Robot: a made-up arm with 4 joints. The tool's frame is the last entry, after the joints. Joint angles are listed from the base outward. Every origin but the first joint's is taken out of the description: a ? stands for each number. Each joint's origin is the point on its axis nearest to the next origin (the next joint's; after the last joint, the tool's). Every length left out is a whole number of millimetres.
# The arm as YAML. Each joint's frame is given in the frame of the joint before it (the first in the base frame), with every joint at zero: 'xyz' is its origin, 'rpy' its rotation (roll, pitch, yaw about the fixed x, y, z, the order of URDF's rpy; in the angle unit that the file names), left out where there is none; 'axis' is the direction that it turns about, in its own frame. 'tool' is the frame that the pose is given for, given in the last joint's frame.
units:
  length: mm
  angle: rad
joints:
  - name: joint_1
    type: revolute
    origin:
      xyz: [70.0, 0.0, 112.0]
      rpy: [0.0, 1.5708, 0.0]
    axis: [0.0, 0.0, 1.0]
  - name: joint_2
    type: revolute
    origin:
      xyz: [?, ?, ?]
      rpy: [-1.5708, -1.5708, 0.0]
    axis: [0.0, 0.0, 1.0]
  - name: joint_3
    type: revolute
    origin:
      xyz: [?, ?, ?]
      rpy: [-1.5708, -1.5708, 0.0]
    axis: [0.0, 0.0, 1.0]
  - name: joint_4
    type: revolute
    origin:
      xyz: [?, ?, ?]
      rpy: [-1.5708, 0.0, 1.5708]
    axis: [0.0, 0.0, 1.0]
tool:
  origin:
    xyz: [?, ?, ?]
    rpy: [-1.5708, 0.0, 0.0]
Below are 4 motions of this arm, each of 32 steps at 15 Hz.
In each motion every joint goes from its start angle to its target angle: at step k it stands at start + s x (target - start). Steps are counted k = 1, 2, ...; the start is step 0. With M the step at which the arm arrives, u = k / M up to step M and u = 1 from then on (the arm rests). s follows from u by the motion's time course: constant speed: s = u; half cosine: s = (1 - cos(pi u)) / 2; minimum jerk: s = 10 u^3 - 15 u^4 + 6 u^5.
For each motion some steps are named. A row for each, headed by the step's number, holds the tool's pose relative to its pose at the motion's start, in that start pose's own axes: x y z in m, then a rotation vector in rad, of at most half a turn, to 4 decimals.
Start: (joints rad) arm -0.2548 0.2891 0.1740 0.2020
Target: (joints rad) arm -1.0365 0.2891 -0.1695 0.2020
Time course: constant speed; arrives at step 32
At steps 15, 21, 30, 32:
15: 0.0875 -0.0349 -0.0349 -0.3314 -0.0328 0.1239
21: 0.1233 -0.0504 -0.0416 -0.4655 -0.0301 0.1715
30: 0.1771 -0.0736 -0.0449 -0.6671 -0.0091 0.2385
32: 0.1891 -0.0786 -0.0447 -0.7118 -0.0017 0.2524

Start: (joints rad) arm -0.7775 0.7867 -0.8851 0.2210
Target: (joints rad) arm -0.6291 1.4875 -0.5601 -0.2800
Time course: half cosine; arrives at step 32
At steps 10, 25, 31, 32:
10: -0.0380 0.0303 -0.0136 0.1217 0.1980 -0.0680
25: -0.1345 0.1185 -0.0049 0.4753 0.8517 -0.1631
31: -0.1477 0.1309 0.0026 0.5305 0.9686 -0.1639
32: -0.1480 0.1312 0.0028 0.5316 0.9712 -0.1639

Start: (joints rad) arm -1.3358 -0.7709 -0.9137 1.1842
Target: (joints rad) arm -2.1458 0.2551 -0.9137 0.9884
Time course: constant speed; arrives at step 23
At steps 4, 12, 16, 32:
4: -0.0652 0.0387 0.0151 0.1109 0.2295 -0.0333
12: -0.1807 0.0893 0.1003 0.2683 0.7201 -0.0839
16: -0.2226 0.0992 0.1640 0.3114 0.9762 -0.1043
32: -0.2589 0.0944 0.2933 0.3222 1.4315 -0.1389

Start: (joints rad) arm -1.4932 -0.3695 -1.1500 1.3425
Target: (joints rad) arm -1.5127 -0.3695 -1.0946 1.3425
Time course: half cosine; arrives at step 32
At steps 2, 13, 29, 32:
2: -0.0001 0.0001 0.0003 -0.0005 0.0002 0.0000
13: -0.0039 0.0031 0.0103 -0.0173 0.0059 -0.0013
29: -0.0104 0.0089 0.0284 -0.0478 0.0160 -0.0032
32: -0.0106 0.0091 0.0290 -0.0489 0.0164 -0.0033

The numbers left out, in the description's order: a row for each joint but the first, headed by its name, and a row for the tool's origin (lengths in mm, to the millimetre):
joint_2: 15.0 570.0 0.0
joint_3: -44.0 154.0 0.0
joint_4: -515.0 -36.0 0.0
tool: -90.0 85.0 0.0

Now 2 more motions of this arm.
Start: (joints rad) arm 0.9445 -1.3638 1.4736 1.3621
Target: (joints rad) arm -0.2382 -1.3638 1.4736 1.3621
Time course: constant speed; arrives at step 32
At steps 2, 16, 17, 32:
2: -0.0005 -0.0502 -0.0439 0.0705 -0.0151 0.0164
16: 0.0365 -0.2988 -0.4315 0.5637 -0.1210 0.1314
17: 0.0417 -0.3086 -0.4629 0.5990 -0.1285 0.1397
32: 0.1530 -0.3130 -0.9443 1.1275 -0.2419 0.2629

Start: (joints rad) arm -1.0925 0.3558 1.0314 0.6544
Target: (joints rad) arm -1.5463 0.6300 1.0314 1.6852
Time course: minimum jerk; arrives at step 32
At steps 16, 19, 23, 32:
16: -0.0375 0.0129 -0.0679 -0.2140 -0.6203 0.1213
19: -0.0412 0.0146 -0.0927 -0.2800 -0.8283 0.1847
23: -0.0399 0.0154 -0.1185 -0.3472 -1.0530 0.2681
32: -0.0355 0.0158 -0.1357 -0.3926 -1.2148 0.3388

